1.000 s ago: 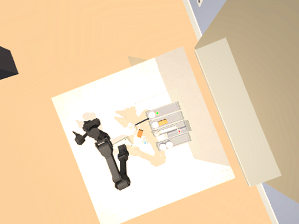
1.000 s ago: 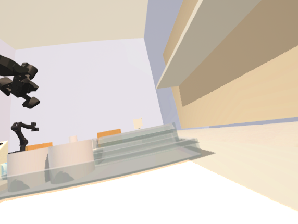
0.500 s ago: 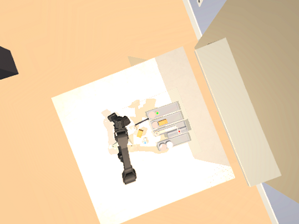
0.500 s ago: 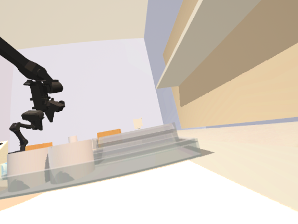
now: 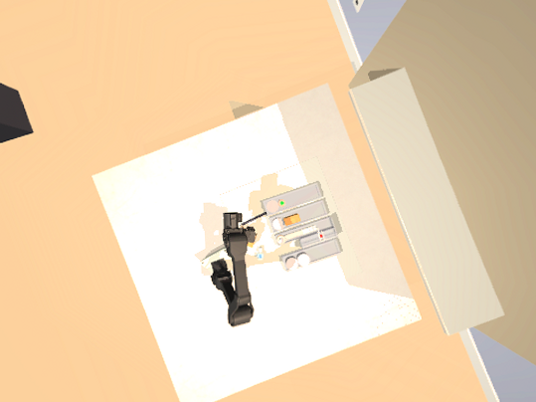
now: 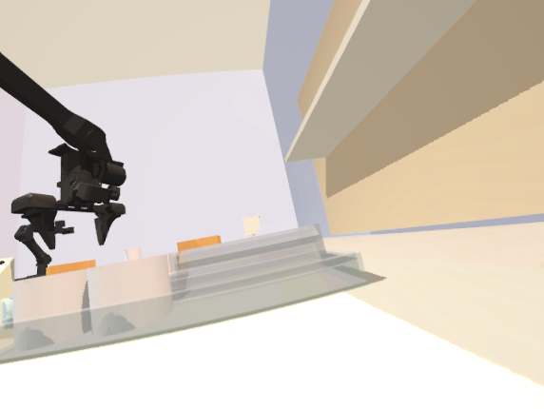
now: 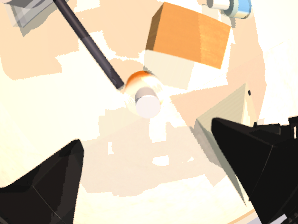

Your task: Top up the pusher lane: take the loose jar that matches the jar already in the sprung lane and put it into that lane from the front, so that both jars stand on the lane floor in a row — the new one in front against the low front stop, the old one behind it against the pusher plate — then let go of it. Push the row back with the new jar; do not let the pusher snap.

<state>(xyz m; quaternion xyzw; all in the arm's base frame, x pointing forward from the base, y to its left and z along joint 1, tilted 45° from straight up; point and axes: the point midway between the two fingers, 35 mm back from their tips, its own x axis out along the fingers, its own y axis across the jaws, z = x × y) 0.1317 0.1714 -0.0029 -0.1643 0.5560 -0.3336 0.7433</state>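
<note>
Now: gripper tip 40 mm short of the orange box, 60 mm to the left of it and 70 mm above it. From my gripper tip the other things lie so: thin black rod 90 mm ahead, 30 mm to the left, 100 mm below.
</note>
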